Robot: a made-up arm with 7 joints. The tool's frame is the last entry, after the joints.
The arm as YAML. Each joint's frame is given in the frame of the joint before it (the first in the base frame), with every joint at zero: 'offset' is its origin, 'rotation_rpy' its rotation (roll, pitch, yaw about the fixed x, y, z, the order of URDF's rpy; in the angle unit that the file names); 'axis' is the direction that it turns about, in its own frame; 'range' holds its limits. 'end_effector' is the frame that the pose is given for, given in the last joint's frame.
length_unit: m
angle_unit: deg
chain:
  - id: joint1
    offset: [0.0, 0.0, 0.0]
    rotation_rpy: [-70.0, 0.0, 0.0]
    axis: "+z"
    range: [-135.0, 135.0]
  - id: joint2
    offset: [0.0, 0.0, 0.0]
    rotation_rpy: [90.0, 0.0, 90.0]
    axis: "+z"
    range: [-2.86, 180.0]
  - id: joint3
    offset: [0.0, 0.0, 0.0]
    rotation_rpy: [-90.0, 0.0, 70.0]
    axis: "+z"
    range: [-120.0, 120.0]
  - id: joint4
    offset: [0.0, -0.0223, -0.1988]
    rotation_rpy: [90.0, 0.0, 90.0]
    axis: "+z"
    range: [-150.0, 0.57]
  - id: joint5
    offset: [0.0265, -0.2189, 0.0]
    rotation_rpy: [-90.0, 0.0, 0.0]
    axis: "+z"
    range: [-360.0, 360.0]
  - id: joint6
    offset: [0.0, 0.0, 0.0]
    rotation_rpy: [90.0, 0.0, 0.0]
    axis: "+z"
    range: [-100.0, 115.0]
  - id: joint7
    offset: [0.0, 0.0, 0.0]
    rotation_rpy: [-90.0, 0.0, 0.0]
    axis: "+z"
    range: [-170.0, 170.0]
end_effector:
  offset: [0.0, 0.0, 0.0]
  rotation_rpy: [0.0, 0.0, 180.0]
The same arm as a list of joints. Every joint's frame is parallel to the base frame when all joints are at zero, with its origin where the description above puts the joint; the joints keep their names.
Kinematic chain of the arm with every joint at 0, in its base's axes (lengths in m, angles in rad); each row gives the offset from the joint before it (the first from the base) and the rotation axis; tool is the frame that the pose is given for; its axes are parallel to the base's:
joint1: xyz 0 0 0 axis 0 0.9397 0.342
joint2: xyz 0 0 0 axis +x
joint3: xyz 0 0 0 axis +z
joint4: xyz 0.0223 0 -0.1988 axis +y
joint5: xyz -0.0265 0 -0.2189 axis +z
joint6: xyz 0 0 0 axis +y
joint7: xyz 0 0 0 axis +z
tool: xyz 0 0 0
Joint limits (rad, base to tool): -2.3562..2.3562 -0.0499..3.1416 -2.0944..2.0944 -2.618..0.0099 -6.2832..6.2832 -1.7453..2.0071 -2.9671..2.9671

